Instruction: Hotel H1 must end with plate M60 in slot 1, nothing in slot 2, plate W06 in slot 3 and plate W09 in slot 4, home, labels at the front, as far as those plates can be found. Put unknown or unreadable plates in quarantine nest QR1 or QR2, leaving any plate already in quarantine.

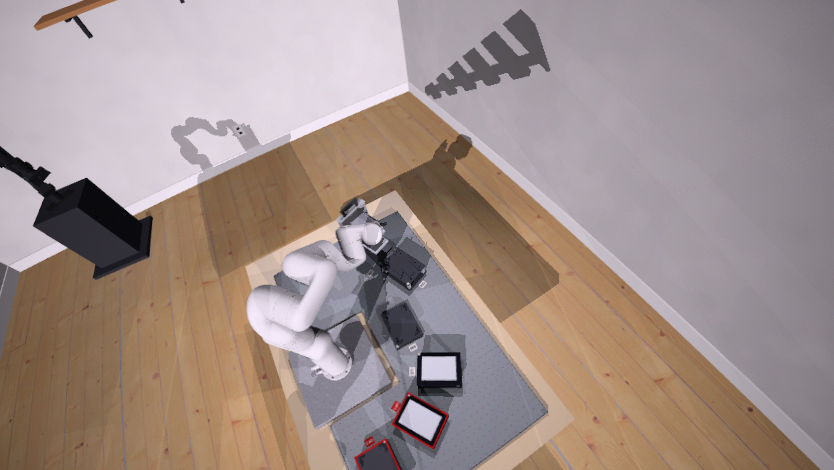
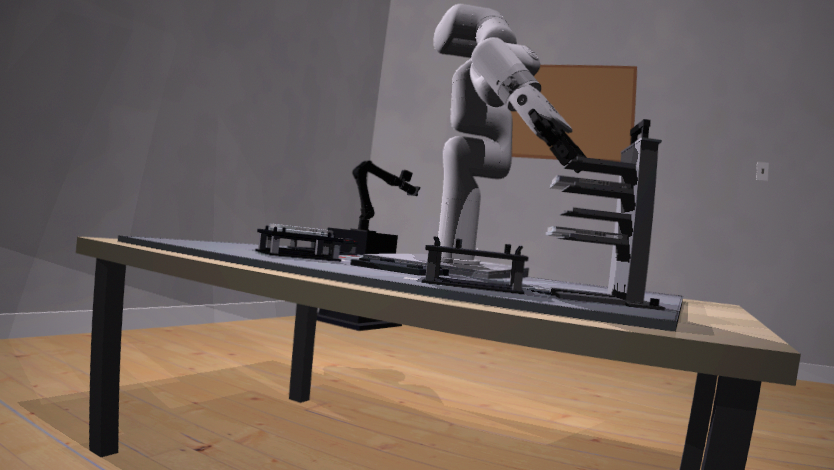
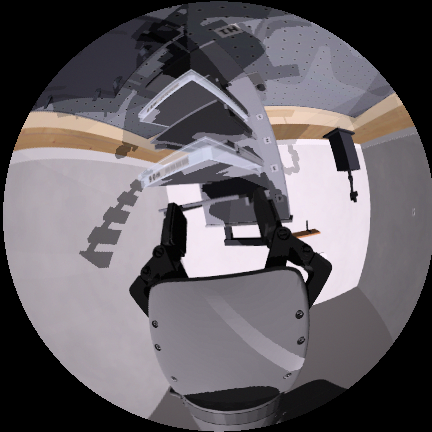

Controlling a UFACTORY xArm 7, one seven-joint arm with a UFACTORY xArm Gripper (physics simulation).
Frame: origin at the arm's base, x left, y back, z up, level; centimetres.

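Seen in the pictures: gripper, fingertip midpoint: [image 3: 216, 203]; arm's base, origin of the base link: [image 1: 336, 363] [image 2: 454, 261].
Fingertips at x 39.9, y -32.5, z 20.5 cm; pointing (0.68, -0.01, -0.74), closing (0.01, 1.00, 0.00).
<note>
Offsets run from my fingertips to a thing's top centre. "spot": to the spot under its first point.
Hotel H1 [image 1: 354, 214] [image 2: 644, 221] [image 3: 263, 129] stands upright. A plate reading W06 {dx +2.7, dy -0.4, dz -3.0 cm} [image 2: 574, 182] [image 3: 172, 167] lies on its slot 3 shelf. Another pale plate {dx +2.9, dy -0.4, dz -11.3 cm} [image 2: 574, 232] [image 3: 157, 102] lies on the slot 1 shelf; its label is too blurred to read. The slot 2 shelf {dx +3.8, dy +0.1, dz -8.5 cm} [image 2: 601, 214] [image 3: 195, 125] and the slot 4 shelf {dx +3.8, dy +0.1, dz -0.3 cm} [image 2: 606, 166] [image 3: 200, 203] show no plate. My gripper [image 2: 574, 162] [image 3: 216, 203] is at the front of the slot 4 shelf, fingers apart on either side, with no plate seen between them. M60 and W09 cannot be made out.
A red-edged nest {spot: dx -68.1, dy +18.3, dz -18.5 cm} [image 1: 395, 418] holds a pale plate; another red-edged nest {spot: dx -77.2, dy +28.4, dz -18.5 cm} [image 1: 378, 458] is partly cut off. A black nest {dx -59.6, dy -3.0, dz -16.5 cm} [image 1: 438, 385] [image 2: 326, 238] also holds a pale plate. Darker nests [image 1: 402, 324] [image 2: 478, 254] stand nearer the hotel. A handle {spot: dx +10.4, dy +1.7, dz +6.9 cm} [image 2: 640, 129] [image 3: 245, 242] tops the hotel.
</note>
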